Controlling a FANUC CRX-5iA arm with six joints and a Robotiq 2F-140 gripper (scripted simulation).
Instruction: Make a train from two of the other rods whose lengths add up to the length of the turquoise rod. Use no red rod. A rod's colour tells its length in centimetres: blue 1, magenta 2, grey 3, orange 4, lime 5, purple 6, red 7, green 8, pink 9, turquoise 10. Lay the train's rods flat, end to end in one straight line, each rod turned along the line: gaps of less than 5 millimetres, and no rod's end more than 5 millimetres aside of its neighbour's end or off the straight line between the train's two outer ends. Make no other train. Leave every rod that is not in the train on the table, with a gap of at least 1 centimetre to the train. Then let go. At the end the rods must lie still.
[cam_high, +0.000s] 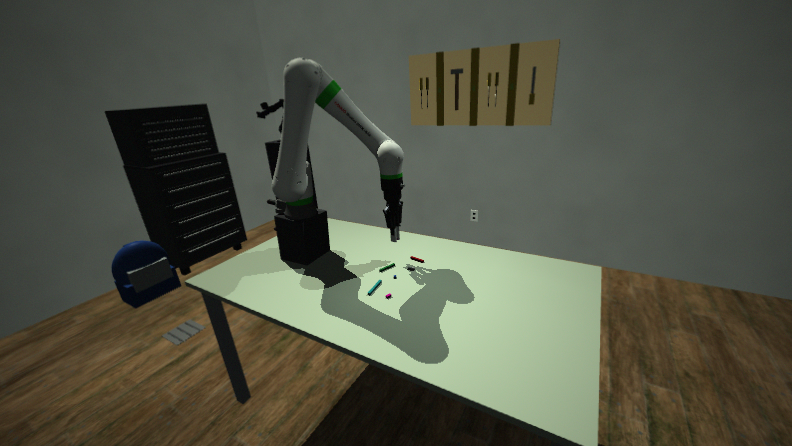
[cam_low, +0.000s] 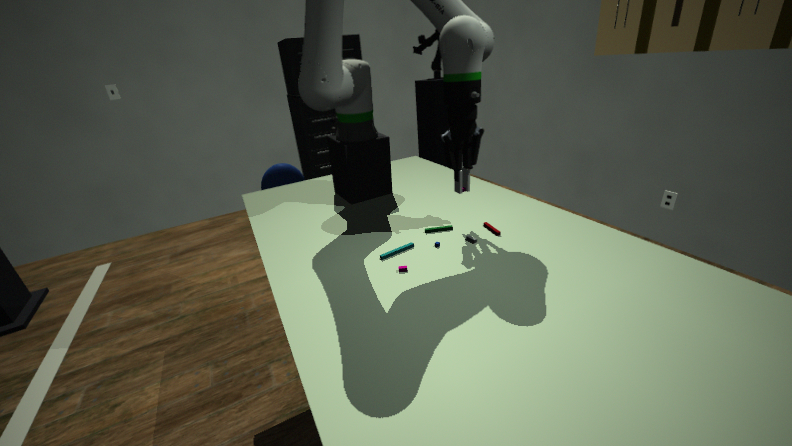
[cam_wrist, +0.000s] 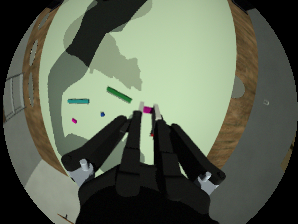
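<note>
Right now my hand is 60 mm short of the blue rod, 140 mm to the left of it and 130 mm above it. Also, from my hand: green rod (80 mm to the right, 130 mm below); grey rod (100 mm ahead, 50 mm to the right, 130 mm below); red rod (90 mm ahead, 30 mm to the left, 130 mm below).
</note>
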